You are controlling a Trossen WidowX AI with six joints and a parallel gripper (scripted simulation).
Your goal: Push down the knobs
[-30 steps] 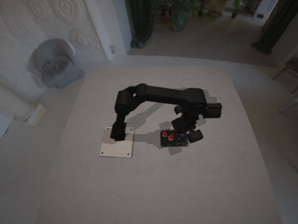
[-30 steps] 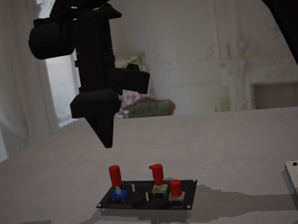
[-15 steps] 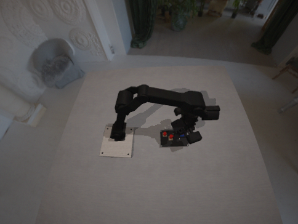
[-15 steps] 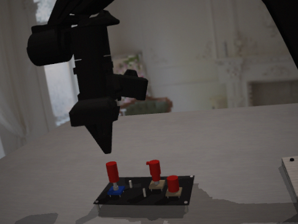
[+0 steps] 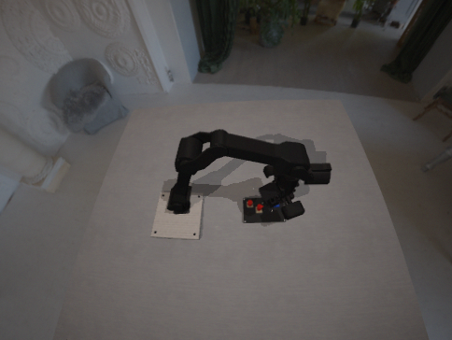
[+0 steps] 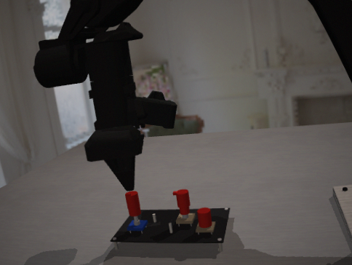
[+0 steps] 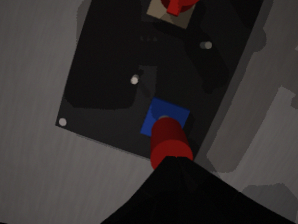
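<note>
My gripper tip is 40 mm above the blue potentiometer. The rest, counted from my gripper tip: tan potentiometer (70 mm behind, 40 mm below, 20 mm to the right).
</note>
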